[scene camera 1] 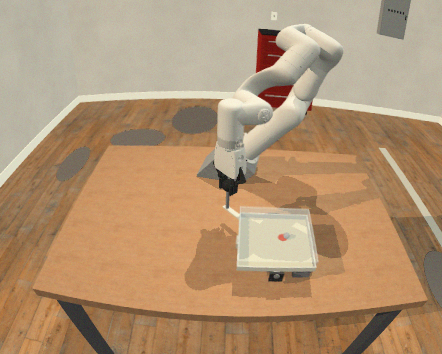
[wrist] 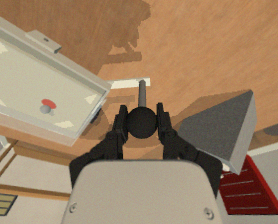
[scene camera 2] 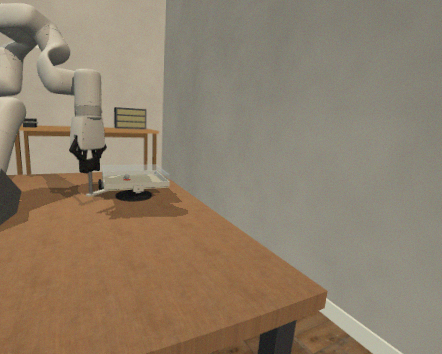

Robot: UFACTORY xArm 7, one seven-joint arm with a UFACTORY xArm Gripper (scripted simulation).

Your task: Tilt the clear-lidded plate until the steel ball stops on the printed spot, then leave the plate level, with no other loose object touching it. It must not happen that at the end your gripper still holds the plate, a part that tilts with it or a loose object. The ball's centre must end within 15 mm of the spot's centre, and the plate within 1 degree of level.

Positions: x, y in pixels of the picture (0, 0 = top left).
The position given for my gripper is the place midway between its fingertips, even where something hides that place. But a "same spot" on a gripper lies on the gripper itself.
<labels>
my gripper: scene camera 1 228, 190; wrist; scene camera 2
same spot on my gripper: (wrist: 175, 147) = (scene camera 2: 84, 154)
</labels>
